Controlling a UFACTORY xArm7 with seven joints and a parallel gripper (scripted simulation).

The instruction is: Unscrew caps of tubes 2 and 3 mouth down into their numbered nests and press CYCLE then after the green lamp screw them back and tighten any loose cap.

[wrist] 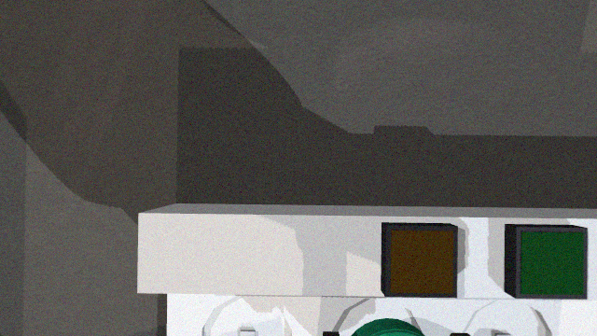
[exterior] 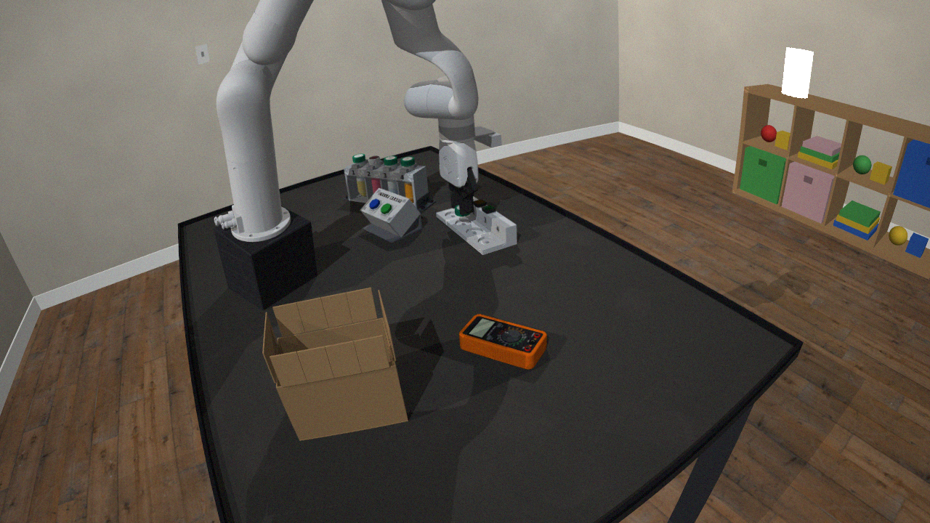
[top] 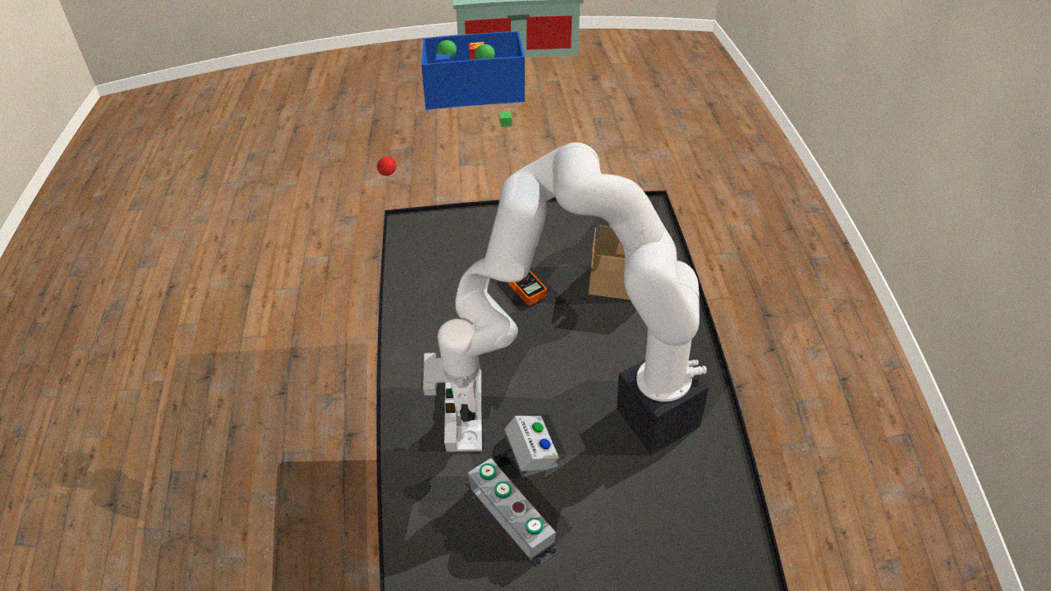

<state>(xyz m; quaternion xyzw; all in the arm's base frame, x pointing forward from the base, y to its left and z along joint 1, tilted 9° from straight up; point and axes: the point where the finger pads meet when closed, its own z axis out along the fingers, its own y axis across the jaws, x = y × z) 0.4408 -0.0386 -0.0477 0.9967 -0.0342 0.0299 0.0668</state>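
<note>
The cap lies 30 mm behind my hand, 190 mm to the left of it and 50 mm above it. Also, from my hand: blue key: 160 mm behind, 120 mm to the left; green key: 150 mm behind, 70 mm to the left; key housing: 140 mm behind, 90 mm to the left, 10 mm below.
</note>
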